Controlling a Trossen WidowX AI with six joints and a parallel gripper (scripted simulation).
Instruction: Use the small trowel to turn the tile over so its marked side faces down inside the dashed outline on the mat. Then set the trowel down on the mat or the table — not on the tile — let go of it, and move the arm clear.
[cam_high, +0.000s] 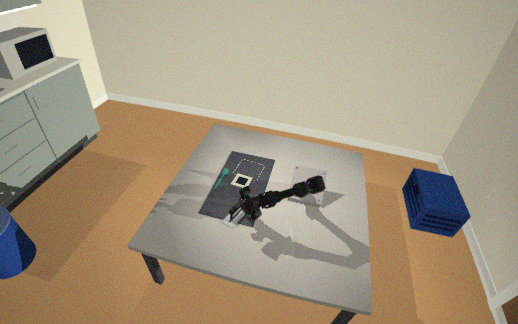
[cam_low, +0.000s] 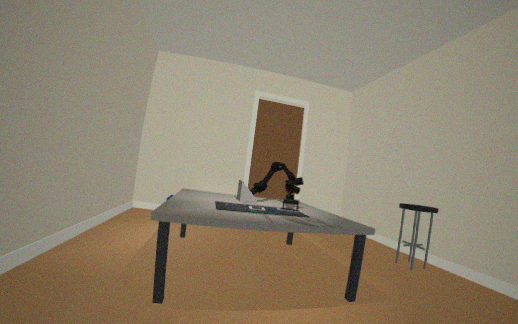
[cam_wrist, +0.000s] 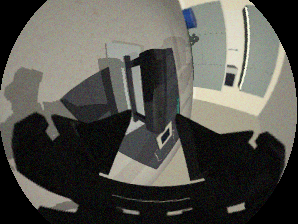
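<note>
The dark mat is 5 cm ahead of my gripper tip, 25 cm to the right of it and 10 cm below it. Also, from my gripper tip: tile (4 cm ahead, 27 cm to the right, 8 cm below); teal-handled trowel (18 cm ahead, 29 cm to the right, 8 cm below).
</note>
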